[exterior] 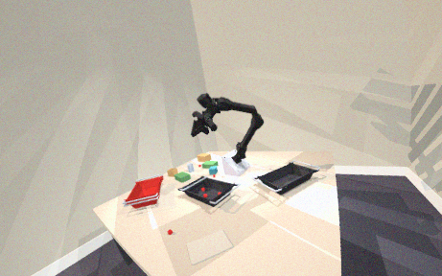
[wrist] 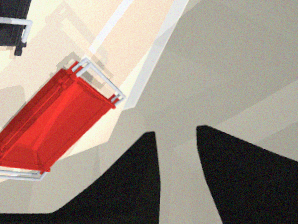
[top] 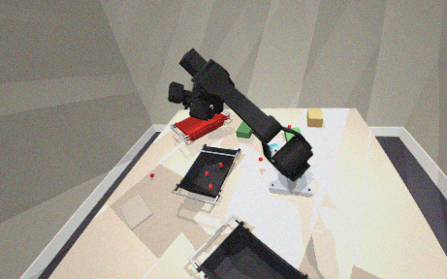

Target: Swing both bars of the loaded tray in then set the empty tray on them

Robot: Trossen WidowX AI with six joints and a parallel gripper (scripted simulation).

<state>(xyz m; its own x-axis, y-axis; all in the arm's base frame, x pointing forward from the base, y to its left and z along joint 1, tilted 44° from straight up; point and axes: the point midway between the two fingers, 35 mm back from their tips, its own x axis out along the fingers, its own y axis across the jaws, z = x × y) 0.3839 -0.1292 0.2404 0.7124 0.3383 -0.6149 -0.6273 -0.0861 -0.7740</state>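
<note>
Right now my gripper tip is 340 mm to the right of the black tray, 330 mm past it and 320 mm above it. The rest, counted from my gripper tip: grey cylinder 450 mm to the right, 330 mm below, 210 mm behind; then white sheet 360 mm below, 280 mm to the left, 220 mm ahead.
</note>
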